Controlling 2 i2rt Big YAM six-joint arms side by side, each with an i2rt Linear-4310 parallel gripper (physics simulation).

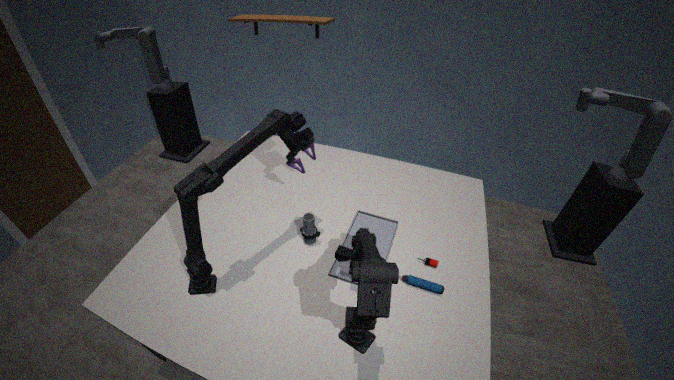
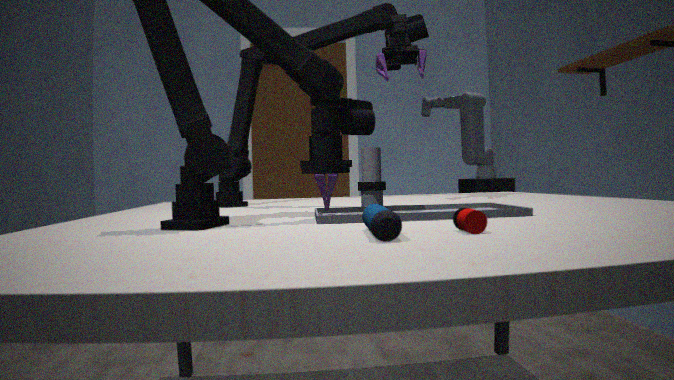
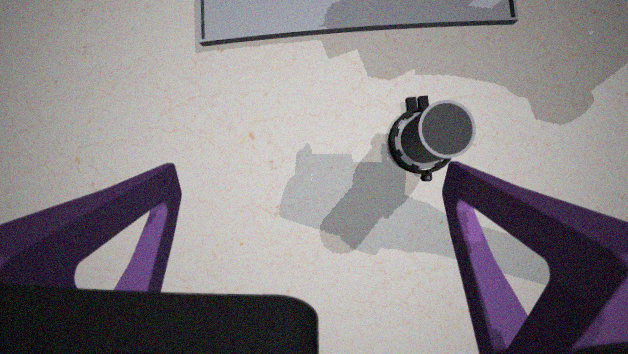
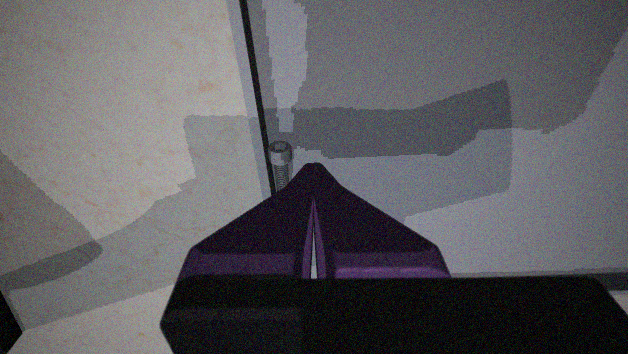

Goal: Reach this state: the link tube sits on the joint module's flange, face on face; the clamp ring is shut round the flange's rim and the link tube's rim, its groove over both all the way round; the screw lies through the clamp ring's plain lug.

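Places are measured from the left arm's base along level axes (x ahead, y left, z up), in metres.
Pixels of known places: left gripper, fingertip midpoint: [image 1: 309, 166] [image 2: 405, 78] [image 3: 311, 177]; right gripper, fingertip midpoint: [image 2: 327, 210] [image 4: 313, 176]; left arm's base, link origin: [image 1: 203, 285] [image 2: 229, 206]; right arm's base, link origin: [image 1: 356, 337] [image 2: 196, 226].
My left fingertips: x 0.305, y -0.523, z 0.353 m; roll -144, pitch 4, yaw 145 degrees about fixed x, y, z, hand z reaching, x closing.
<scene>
Ahead of a thing's pixels: the offset from my left fingertips to its top centre.
The link tube {0.110 m back, 0.024 m left, 0.193 m down} [image 1: 308, 220] [image 2: 370, 162] [image 3: 446, 129] stands upright on the joint module {0.110 m back, 0.024 m left, 0.289 m down} [image 1: 310, 241] [image 2: 371, 199]. The black clamp ring {0.112 m back, 0.022 m left, 0.282 m down} [image 2: 371, 185] [image 3: 393, 145] is round the joint between them; its two lugs stand close together with a narrow gap. Whether its groove covers both rims all round cannot be told. The screw {0.385 m back, 0.147 m right, 0.338 m down} [image 4: 281, 151] is inside the tray against a wall, socket head showing, shaft partly hidden by my right fingers. My right gripper [image 2: 327, 207] [image 4: 313, 176] is shut and empty, low beside the screw. My left gripper [image 1: 309, 165] [image 2: 404, 78] [image 3: 311, 177] is open, high above the table.
The shallow tray {0.200 m back, 0.231 m right, 0.337 m down} [image 1: 377, 216] [image 2: 425, 216] [image 3: 300, 33] [image 4: 257, 90] lies beside the joint module. A blue-handled tool {0.442 m back, 0.395 m right, 0.312 m down} [image 1: 425, 284] [image 2: 375, 216] and a small red-handled tool {0.345 m back, 0.485 m right, 0.319 m down} [image 1: 432, 262] [image 2: 472, 220] lie on the table beyond the tray.
</scene>
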